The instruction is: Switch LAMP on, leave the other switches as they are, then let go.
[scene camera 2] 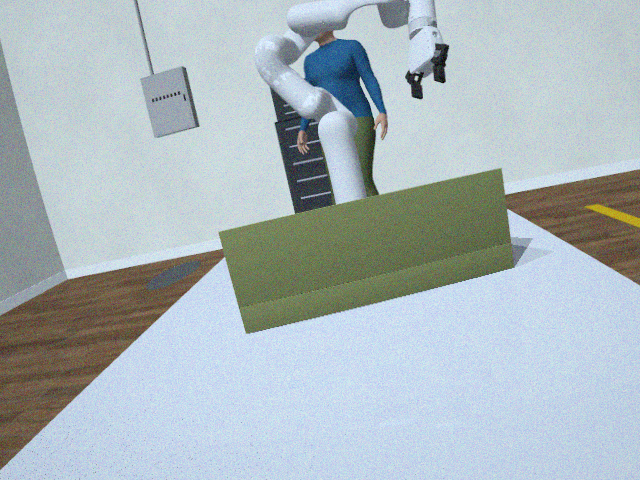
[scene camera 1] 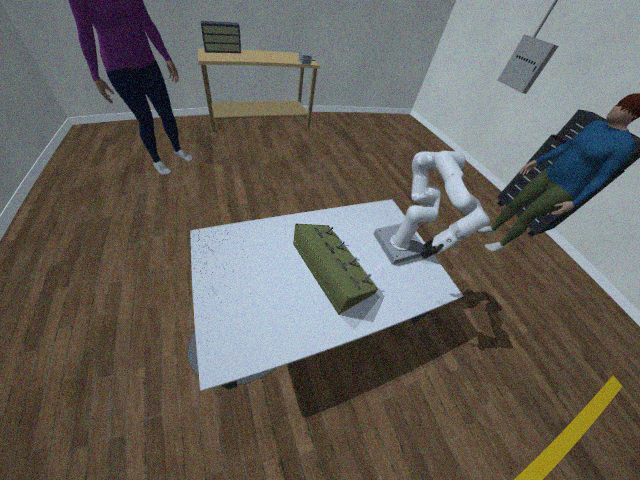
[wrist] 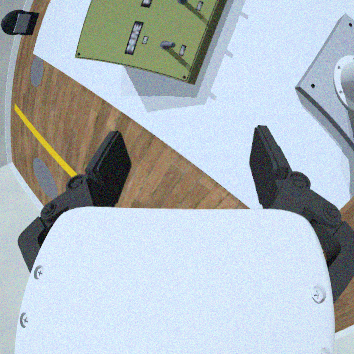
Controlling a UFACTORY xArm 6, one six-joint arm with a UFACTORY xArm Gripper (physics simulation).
Path:
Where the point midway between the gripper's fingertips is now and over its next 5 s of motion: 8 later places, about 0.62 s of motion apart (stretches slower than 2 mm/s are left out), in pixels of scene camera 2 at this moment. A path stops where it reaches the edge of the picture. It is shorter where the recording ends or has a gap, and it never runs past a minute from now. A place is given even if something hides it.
My gripper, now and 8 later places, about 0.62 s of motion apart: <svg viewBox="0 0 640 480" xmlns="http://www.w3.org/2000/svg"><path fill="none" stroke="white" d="M428 90L351 133L340 136L269 183L256 185L258 216L268 217L258 218L264 230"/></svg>

